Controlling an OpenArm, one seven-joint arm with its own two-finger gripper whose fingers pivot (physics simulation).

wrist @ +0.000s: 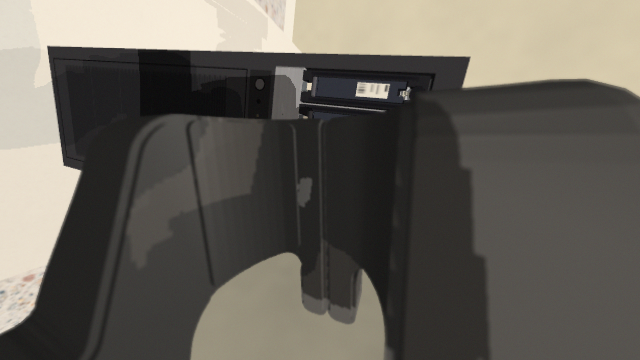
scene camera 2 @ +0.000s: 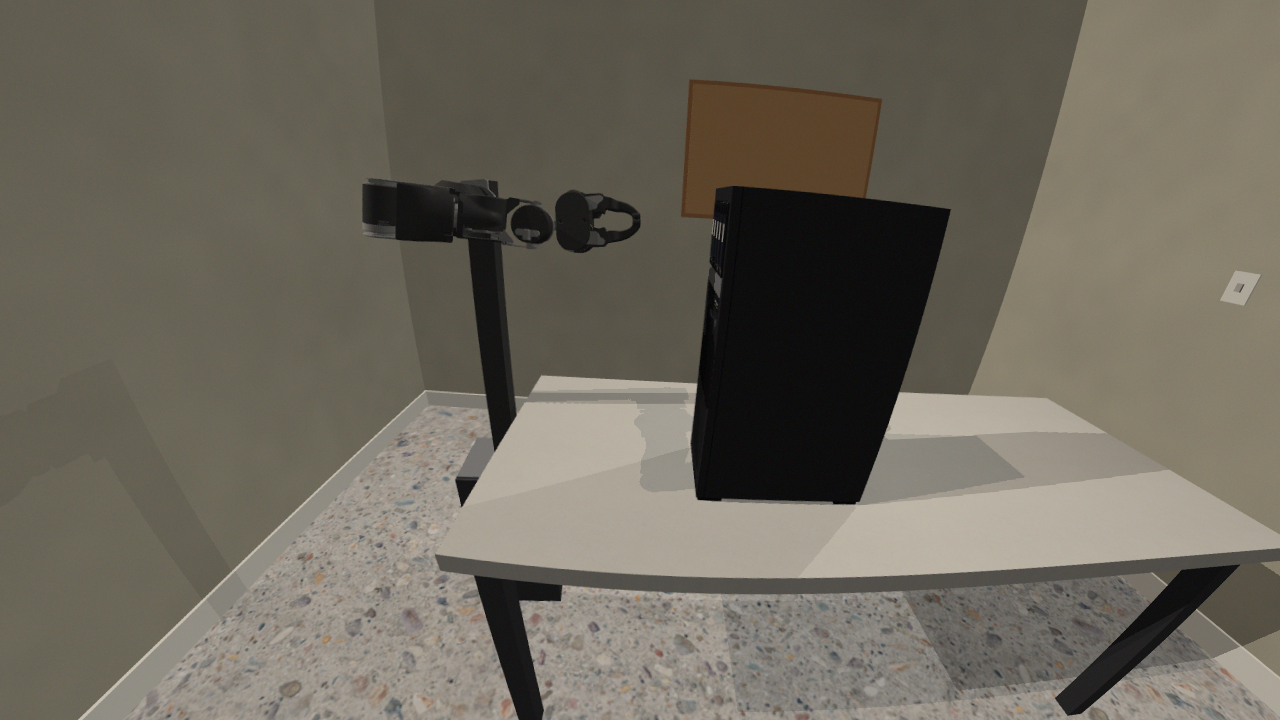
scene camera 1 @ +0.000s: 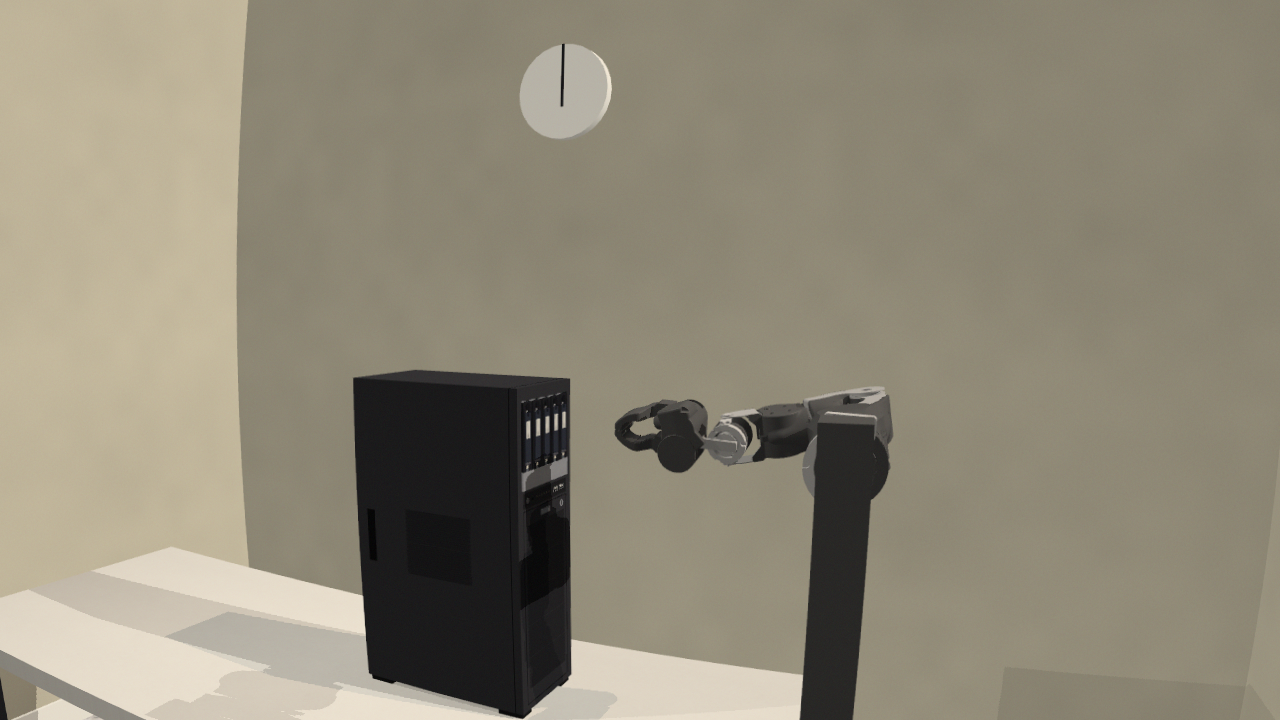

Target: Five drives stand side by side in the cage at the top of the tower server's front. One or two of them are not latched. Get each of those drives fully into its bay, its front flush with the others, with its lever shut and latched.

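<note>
The black tower server (scene camera 1: 438,465) (scene camera 2: 814,358) (wrist: 260,59) stands upright on the table. In the scene camera 1 view the five drives (scene camera 1: 546,434) stand side by side in its top cage, their fronts looking about even, with no lever visibly swung out; latching is too small to tell. In the wrist view the end drive (wrist: 335,88) shows its label and a small metal piece at its right end. Part of a second drive (wrist: 327,115) shows; the others are hidden behind the fingers. My gripper (scene camera 1: 619,431) (scene camera 2: 637,221) (wrist: 338,214) is shut and empty, in front of the cage and apart from it.
The white table (scene camera 1: 170,582) (scene camera 2: 608,546) carries the tower. The arm's dark post (scene camera 1: 836,573) (scene camera 2: 490,331) stands beyond the table's edge on the tower's front side. A gap of open air lies between the fingertips and the drive fronts.
</note>
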